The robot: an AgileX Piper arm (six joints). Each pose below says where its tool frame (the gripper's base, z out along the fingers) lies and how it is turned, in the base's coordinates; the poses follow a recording.
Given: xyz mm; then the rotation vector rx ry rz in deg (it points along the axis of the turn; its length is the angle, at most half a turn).
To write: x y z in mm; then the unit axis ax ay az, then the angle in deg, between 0 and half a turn. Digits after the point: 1 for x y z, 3 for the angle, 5 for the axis.
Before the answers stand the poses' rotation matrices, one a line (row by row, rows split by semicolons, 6 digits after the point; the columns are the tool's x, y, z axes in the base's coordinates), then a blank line. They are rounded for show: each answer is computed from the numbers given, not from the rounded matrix.
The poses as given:
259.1 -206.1 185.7 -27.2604 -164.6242 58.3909
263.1 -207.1 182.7 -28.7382 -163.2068 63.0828
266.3 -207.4 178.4 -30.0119 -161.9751 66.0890
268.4 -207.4 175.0 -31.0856 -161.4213 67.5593
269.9 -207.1 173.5 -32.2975 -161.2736 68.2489
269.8 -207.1 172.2 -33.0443 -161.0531 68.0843
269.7 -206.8 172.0 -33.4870 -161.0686 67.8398
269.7 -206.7 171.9 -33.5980 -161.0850 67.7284
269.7 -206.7 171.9 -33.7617 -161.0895 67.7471
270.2 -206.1 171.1 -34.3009 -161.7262 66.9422
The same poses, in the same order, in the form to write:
-0.950911 0.268444 -0.153967; 0.305464 0.734473 -0.606005; -0.049593 -0.623288 -0.780418
-0.946399 0.281538 -0.158318; 0.314828 0.694503 -0.646954; -0.072190 -0.662120 -0.745913
-0.941891 0.292181 -0.165744; 0.324731 0.665701 -0.671858; -0.085968 -0.686639 -0.721898
-0.938055 0.302523 -0.168918; 0.332655 0.649962 -0.683294; -0.096921 -0.697158 -0.710335
-0.933662 0.315545 -0.169430; 0.341312 0.640530 -0.687915; -0.108543 -0.700109 -0.705738
-0.930415 0.322324 -0.174459; 0.349723 0.638372 -0.685693; -0.109646 -0.698991 -0.706675
-0.928560 0.326918 -0.175788; 0.354173 0.638624 -0.683169; -0.111078 -0.696623 -0.708786
-0.928080 0.328084 -0.176148; 0.355384 0.639081 -0.682112; -0.111218 -0.695655 -0.709715
-0.927443 0.329880 -0.176148; 0.356621 0.638392 -0.682112; -0.112563 -0.695439 -0.709714
-0.925640 0.337949 -0.170235; 0.359400 0.644383 -0.674983; -0.118414 -0.685974 -0.717926

259.1 -206.1 185.7 -0.15420 -0.93120 0.33029 176.787
263.1 -207.1 182.7 -0.16207 -0.92042 0.35576 177.318
266.3 -207.4 178.4 -0.16909 -0.91256 0.37234 177.495
268.4 -207.4 175.0 -0.17491 -0.90825 0.38013 177.728
269.9 -207.1 173.5 -0.18137 -0.90566 0.38326 178.074
269.8 -207.1 172.2 -0.18570 -0.90506 0.38261 177.948
269.7 -206.8 172.0 -0.18818 -0.90513 0.38123 177.951
269.7 -206.7 171.9 -0.18881 -0.90525 0.38061 177.945
269.7 -206.7 171.9 -0.18969 -0.90506 0.38063 177.987
270.2 -206.1 171.1 -0.19231 -0.90673 0.37532 178.362

